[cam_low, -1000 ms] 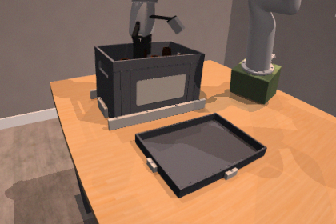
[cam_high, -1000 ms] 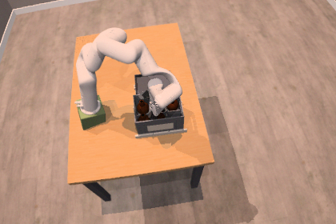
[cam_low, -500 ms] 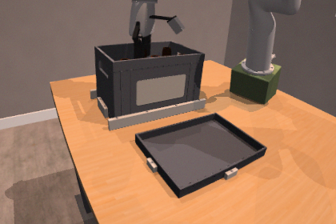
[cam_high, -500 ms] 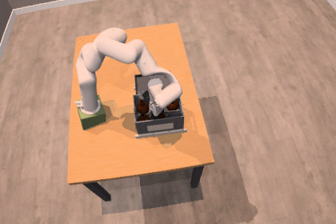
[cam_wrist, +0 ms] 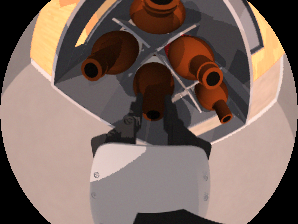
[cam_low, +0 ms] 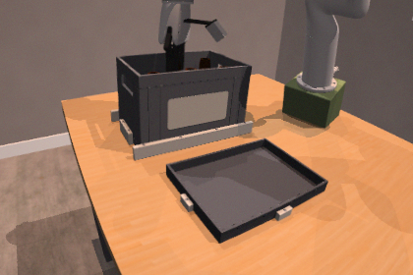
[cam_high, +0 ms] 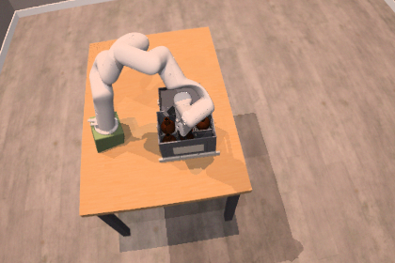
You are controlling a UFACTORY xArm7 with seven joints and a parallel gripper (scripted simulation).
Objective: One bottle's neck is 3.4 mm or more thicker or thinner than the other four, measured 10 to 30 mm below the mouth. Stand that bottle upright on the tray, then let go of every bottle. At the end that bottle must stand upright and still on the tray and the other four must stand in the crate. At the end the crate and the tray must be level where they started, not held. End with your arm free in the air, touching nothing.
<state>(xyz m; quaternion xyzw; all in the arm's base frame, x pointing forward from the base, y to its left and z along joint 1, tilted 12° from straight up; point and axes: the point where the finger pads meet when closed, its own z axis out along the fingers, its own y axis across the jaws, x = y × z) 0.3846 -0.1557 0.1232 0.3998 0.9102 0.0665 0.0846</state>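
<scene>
The crate is 7 cm below my hand and 4 cm to the left of it. The rest, counted from my hand: dark tray (31 cm to the left, 15 cm below); glass bottle (9 cm ahead, 8 cm to the left, 7 cm below).
</scene>
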